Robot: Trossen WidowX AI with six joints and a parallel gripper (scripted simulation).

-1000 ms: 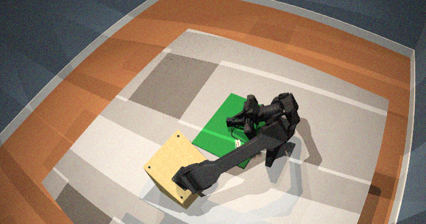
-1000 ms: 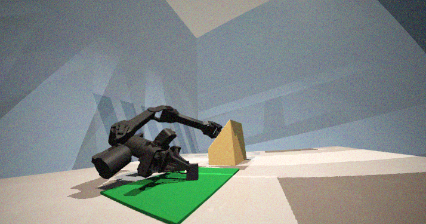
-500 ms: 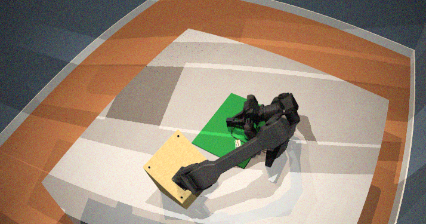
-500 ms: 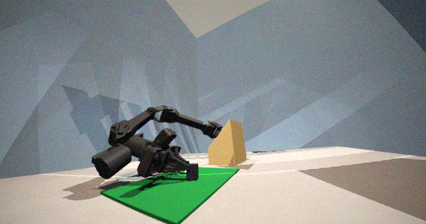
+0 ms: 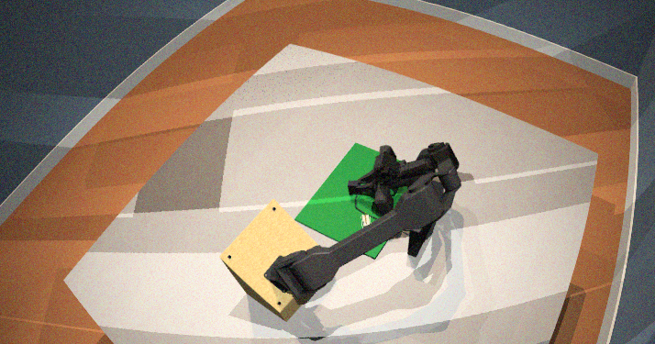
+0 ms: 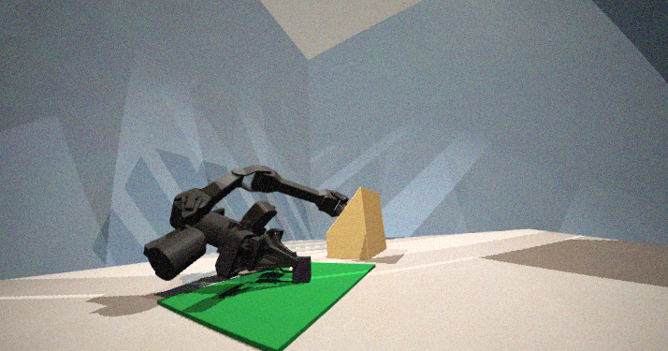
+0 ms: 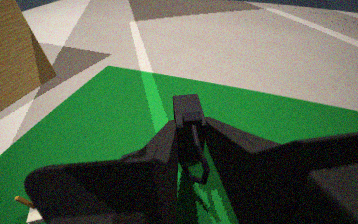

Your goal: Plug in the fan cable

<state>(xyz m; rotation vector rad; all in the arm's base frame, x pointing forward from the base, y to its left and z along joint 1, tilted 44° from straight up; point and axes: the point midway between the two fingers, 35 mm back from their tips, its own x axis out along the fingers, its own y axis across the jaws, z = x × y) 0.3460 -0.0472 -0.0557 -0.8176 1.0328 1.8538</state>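
My gripper tip is 10 mm above the fan plug. The rest, counted from my gripper tip: black fan: 40 mm behind, 210 mm to the right, 20 mm above; then four-pin header: 70 mm behind, 70 mm to the right, 40 mm below; then green board: 20 mm to the right, 50 mm below.
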